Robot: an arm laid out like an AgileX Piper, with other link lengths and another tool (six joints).
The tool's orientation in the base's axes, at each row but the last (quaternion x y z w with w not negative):
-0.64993 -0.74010 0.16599 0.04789
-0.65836 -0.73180 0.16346 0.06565
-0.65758 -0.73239 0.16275 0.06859
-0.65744 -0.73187 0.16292 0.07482
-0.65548 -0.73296 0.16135 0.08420
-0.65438 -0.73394 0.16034 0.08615
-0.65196 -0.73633 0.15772 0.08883
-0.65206 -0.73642 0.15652 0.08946
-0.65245 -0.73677 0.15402 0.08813
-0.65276 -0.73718 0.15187 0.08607
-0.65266 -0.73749 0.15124 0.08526
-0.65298 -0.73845 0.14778 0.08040
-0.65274 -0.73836 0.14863 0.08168
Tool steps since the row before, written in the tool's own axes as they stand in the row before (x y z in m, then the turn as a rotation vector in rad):
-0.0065 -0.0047 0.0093 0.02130 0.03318 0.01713
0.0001 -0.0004 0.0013 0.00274 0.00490 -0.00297
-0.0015 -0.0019 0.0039 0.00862 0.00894 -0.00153
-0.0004 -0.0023 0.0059 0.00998 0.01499 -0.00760
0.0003 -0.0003 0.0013 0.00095 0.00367 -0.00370
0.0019 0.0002 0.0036 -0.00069 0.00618 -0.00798
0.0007 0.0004 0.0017 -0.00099 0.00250 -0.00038
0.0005 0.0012 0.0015 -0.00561 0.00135 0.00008
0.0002 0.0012 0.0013 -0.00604 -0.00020 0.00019
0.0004 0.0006 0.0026 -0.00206 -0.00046 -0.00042
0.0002 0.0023 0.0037 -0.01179 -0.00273 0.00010
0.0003 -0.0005 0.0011 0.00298 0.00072 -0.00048
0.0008 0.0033 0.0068 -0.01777 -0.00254 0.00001
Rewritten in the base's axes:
-0.0061 -0.0085 -0.0064 0.02327 0.02101 -0.02941
-0.0008 -0.0001 -0.0011 0.00520 0.00354 0.00086
-0.0028 -0.0022 -0.0029 0.00781 0.00946 -0.00248
-0.0040 -0.0014 -0.0047 0.01528 0.01215 0.00102
-0.0008 0.0001 -0.0011 0.00455 0.00173 0.00210
-0.0013 0.0015 -0.0036 0.00854 0.00087 0.00536
-0.0003 0.0005 -0.0018 0.00259 -0.00068 -0.00044
0.0005 0.0004 -0.0019 0.00198 -0.00542 -0.00014
0.0007 0.0002 -0.0016 0.00055 -0.00601 0.00032
-0.0003 0.0002 -0.0027 -0.00002 -0.00204 0.00070
0.0009 0.0000 -0.0043 -0.00102 -0.01194 0.00166
-0.0009 0.0001 -0.0009 0.00043 0.00307 0.00000
0.0009 0.0004 -0.0075 0.00000 -0.01782 0.00212

